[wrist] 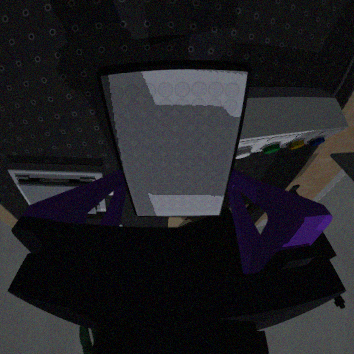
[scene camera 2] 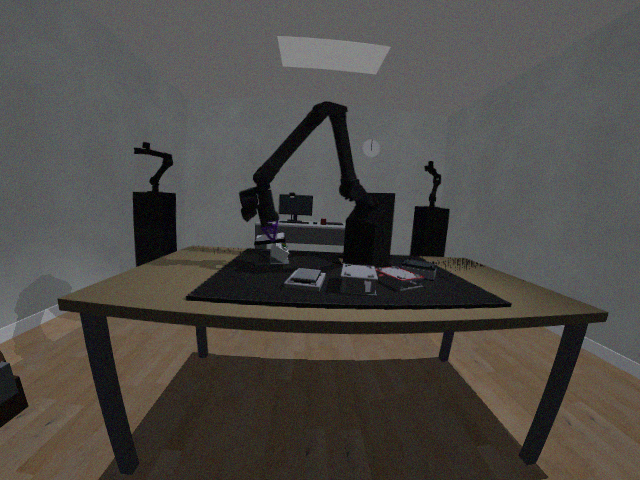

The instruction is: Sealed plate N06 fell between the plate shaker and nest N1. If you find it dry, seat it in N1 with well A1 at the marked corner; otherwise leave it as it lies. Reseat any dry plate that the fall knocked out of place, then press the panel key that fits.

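Frame: origin at the arm's base, x ahead, y left, z up, level; metres.
Seen in the pictures: gripper, fingertip midpoint: (wrist: 176, 174) (scene camera 2: 273, 238); arm's base, link origin: (scene camera 2: 367, 206).
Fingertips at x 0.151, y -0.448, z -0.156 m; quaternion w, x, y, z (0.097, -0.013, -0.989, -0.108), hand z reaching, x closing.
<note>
Offsets run from my fingertips to a thing's middle. "spot": to the spot under its first point. Level surfaces: height alone.
My gripper (scene camera 2: 270, 230) (wrist: 176, 174) with purple fingers is shut on a sealed plate @(dx +0.000, dy -0.016, dz -0.003 m) (scene camera 2: 269, 239) (wrist: 177, 142). The plate has a black edge and a pale film with faint round wells under it; light and shadow patches cross it. No label or well A1 mark is readable, and I cannot tell whether it is dry. The held plate is over the back left of the mat, close to the key panel @(dx -0.176, dy +0.020, dz -0.087 m) (scene camera 2: 279, 254) (wrist: 294, 119), which shows green, yellow and blue keys in the wrist view. I cannot tell if they touch. A white nest @(spot: dx +0.266, dy +0.073, dz -0.113 m) (scene camera 2: 290, 284) holds a dark-sided plate @(dx +0.198, dy +0.130, dz -0.097 m) (scene camera 2: 308, 274).
A pale-topped box @(dx +0.236, dy +0.312, dz -0.096 m) (scene camera 2: 358, 270), a red-outlined pad @(spot: dx +0.202, dy +0.486, dz -0.088 m) (scene camera 2: 399, 273) and a dark tray @(spot: dx +0.138, dy +0.607, dz -0.076 m) (scene camera 2: 419, 266) are right of the nest on the black mat @(dz -0.130 m) (scene camera 2: 232, 289). A pale-rimmed fixture @(dx +0.198, dy +0.130, dz -0.116 m) (wrist: 55, 172) shows at the wrist view's left. The arm's base stands behind the box. The wooden table @(dz -0.141 m) (scene camera 2: 139, 289) surrounds the mat.
</note>
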